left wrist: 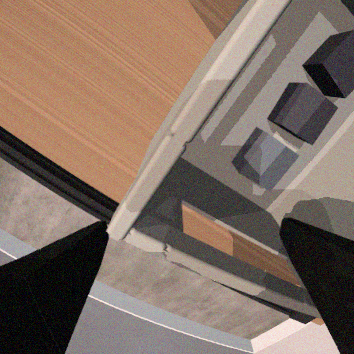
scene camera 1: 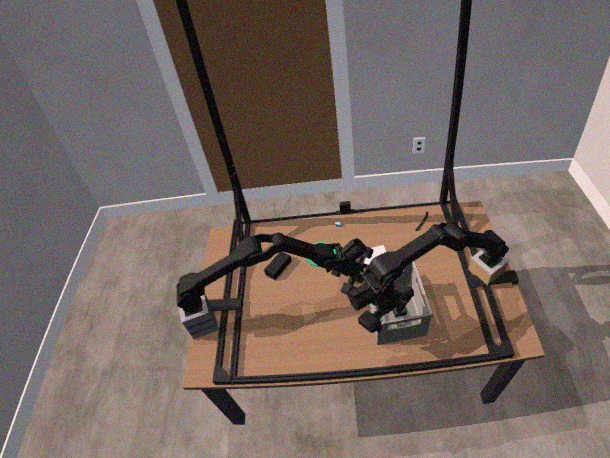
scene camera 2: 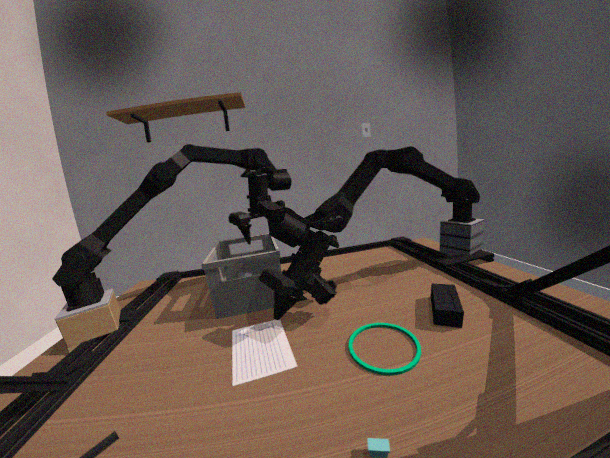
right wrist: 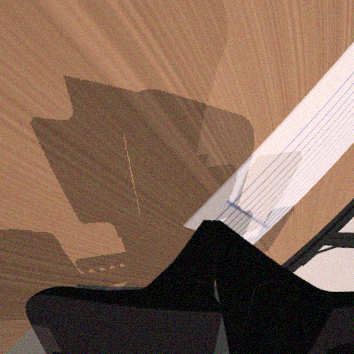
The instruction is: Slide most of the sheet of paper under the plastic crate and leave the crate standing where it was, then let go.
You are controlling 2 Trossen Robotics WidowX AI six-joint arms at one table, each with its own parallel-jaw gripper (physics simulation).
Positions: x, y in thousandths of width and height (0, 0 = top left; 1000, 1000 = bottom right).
Note:
The left gripper (scene camera 2: 429, 525) is open, with nothing in its grasp. Also in view: a grey plastic crate (left wrist: 671, 236). The right gripper (scene camera 2: 452, 698) is shut, with nothing in its grasp. Also in view: a white lined sheet of paper (scene camera 2: 424, 767).
The white lined sheet of paper also shows in the right wrist view (right wrist: 863, 408). The left gripper shows as well in the left wrist view (left wrist: 549, 645) and in scene camera 1 (scene camera 1: 637, 704). The right gripper also shows in the right wrist view (right wrist: 595, 645). The left wrist view does not show the white lined sheet of paper: it is out of frame.

